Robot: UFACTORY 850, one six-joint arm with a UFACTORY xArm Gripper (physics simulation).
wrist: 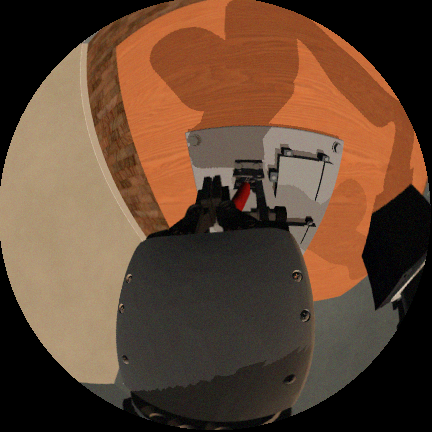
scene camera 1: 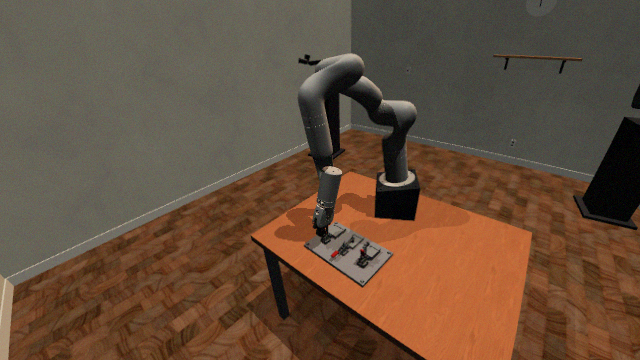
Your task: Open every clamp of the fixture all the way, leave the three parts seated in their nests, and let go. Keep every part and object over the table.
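The fixture plate (scene camera 1: 350, 271) (wrist: 215, 172) lies on the table. My gripper (scene camera 1: 323, 233) (wrist: 214, 187) is shut and empty, at the left clamp (scene camera 1: 326, 240) (wrist: 248, 170). In the wrist view that clamp's red handle (wrist: 242, 196) is just right of the fingertips; its arm (wrist: 261, 200) stands up, off the grey part (scene camera 1: 338, 230) (wrist: 300, 175) in its nest. The middle clamp (scene camera 1: 345, 246) has its red handle (scene camera 1: 334, 254) low toward the front edge and its arm reaching toward its part (scene camera 1: 355, 240). The right clamp (scene camera 1: 363, 259) stands raised beside its part (scene camera 1: 373, 251). Contact at the handle is unclear.
The wooden table (scene camera 1: 450, 270) (wrist: 320, 100) extends right of the plate in the scene view. The black arm base (scene camera 1: 397, 201) (wrist: 395, 245) stands behind the plate. The table's front edge runs close to the plate. My arm's shadow lies across the table.
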